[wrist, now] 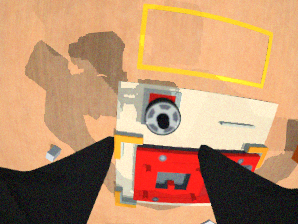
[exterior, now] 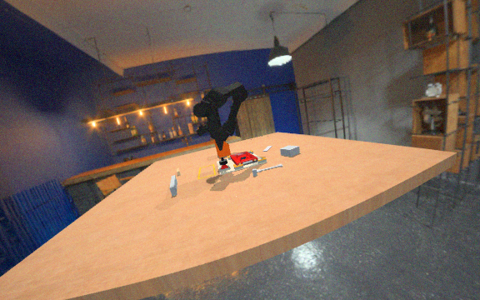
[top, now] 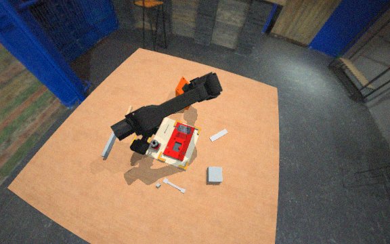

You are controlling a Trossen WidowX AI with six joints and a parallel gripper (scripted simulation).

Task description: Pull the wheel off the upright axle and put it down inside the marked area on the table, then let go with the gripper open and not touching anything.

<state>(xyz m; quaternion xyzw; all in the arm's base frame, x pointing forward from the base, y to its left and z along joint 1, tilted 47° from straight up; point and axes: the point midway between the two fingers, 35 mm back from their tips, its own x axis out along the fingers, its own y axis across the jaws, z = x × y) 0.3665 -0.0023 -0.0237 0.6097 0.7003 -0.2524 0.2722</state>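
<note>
Now: gripper tip 7 cm above the wheel and 1 cm past it. The rest, counted from my gripper tip: grey cube: 34 cm to the left, 9 cm below, 1 cm ahead; then wooden peg: 26 cm to the right, 13 cm behind, 9 cm below.
</note>
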